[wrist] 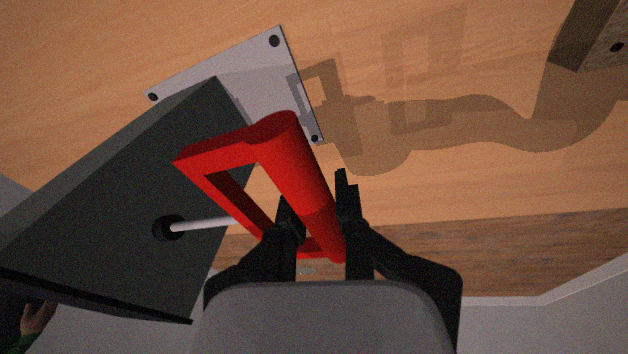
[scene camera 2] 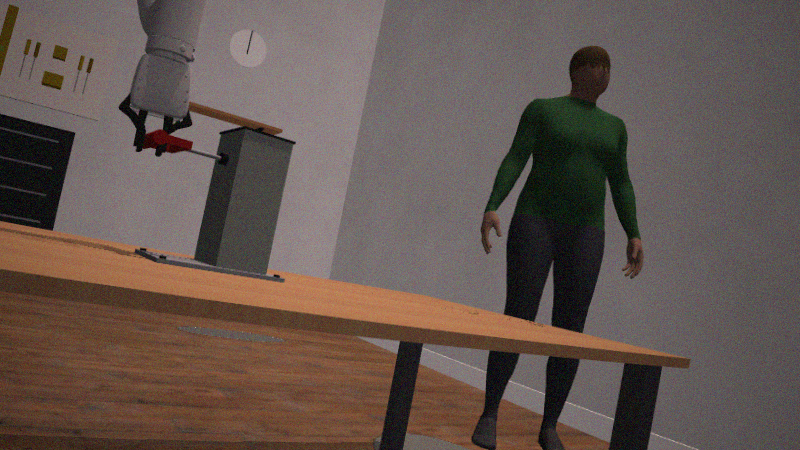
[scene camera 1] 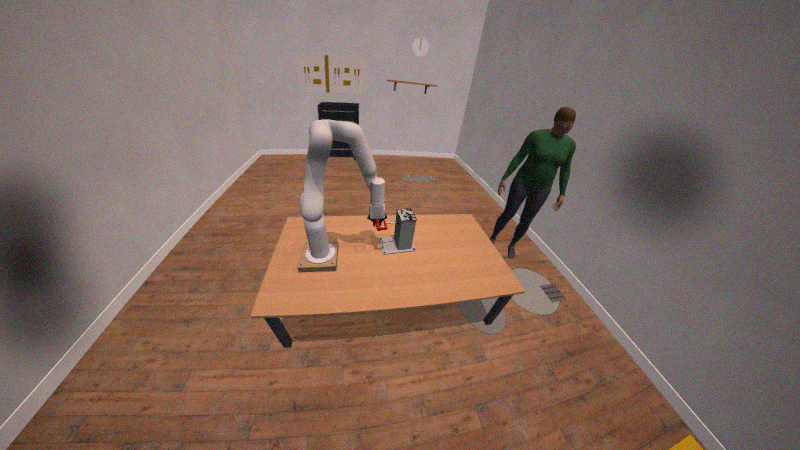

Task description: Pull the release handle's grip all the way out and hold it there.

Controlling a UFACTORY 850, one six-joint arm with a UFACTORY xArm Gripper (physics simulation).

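Note:
My gripper (scene camera 2: 148, 153), (wrist: 320, 184). Grey base plate (wrist: 260, 76).

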